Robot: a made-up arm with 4 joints. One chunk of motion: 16 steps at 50 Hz.
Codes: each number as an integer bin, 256 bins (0 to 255) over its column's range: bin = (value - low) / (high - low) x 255, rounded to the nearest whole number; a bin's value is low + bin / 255 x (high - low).
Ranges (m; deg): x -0.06..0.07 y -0.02..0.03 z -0.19..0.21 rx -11..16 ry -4..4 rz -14..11
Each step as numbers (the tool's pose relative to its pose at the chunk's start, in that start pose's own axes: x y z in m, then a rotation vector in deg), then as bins.
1 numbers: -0.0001 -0.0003 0.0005 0.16 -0.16 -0.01
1 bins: 117 100 121 105 122 143
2 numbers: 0.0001 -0.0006 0.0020 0.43 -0.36 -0.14
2 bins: 118 99 122 108 116 141
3 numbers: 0.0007 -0.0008 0.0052 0.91 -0.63 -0.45
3 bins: 119 98 124 112 107 138
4 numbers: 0.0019 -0.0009 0.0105 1.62 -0.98 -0.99
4 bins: 121 97 128 119 96 133
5 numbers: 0.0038 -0.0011 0.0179 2.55 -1.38 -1.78
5 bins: 125 96 133 128 84 125
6 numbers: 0.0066 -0.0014 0.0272 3.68 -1.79 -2.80
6 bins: 131 95 138 139 70 114
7 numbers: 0.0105 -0.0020 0.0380 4.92 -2.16 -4.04
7 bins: 138 92 145 150 59 102
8 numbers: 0.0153 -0.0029 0.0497 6.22 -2.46 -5.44
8 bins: 148 87 153 163 49 87
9 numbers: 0.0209 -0.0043 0.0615 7.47 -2.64 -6.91
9 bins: 159 80 160 174 43 72
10 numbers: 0.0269 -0.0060 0.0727 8.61 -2.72 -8.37
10 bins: 170 71 167 185 41 57
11 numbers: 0.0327 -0.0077 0.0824 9.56 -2.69 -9.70
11 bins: 182 63 174 194 42 44
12 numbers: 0.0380 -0.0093 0.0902 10.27 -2.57 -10.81
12 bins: 192 55 179 201 46 33
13 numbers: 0.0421 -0.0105 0.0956 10.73 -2.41 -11.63
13 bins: 200 48 182 205 51 24
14 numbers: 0.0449 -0.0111 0.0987 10.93 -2.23 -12.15
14 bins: 206 45 184 207 56 19
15 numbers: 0.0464 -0.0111 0.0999 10.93 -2.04 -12.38
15 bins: 209 45 185 207 62 17
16 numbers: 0.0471 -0.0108 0.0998 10.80 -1.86 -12.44
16 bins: 210 47 185 206 68 16
